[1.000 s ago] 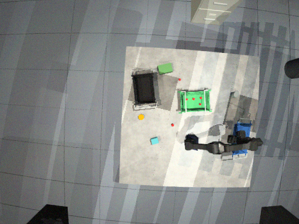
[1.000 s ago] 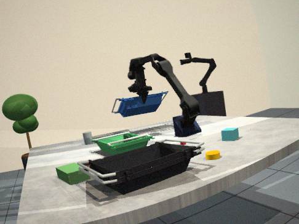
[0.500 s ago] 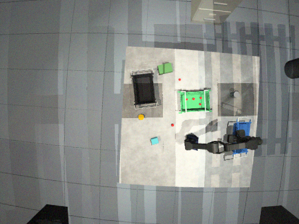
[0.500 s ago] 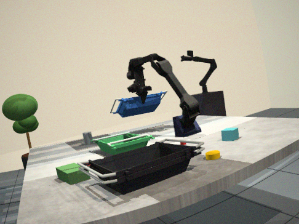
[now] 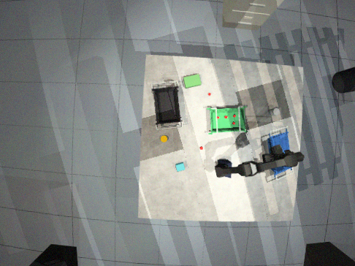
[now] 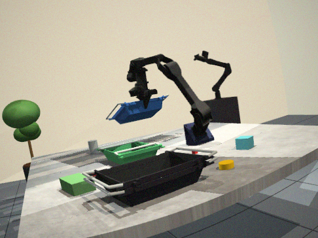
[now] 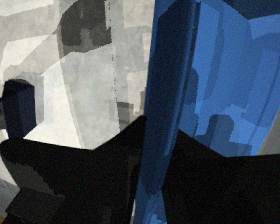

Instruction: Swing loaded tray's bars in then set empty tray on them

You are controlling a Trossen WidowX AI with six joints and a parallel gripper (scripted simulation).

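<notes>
My gripper tip is now 10 mm short of the blue tray and 80 mm to the left of it. Also, from my gripper tip: cyan cube 130 mm behind, 620 mm to the left, 170 mm below; then green block 520 mm ahead, 540 mm to the left, 180 mm below; then grey cylinder 310 mm ahead, 110 mm to the right, 160 mm below.
</notes>
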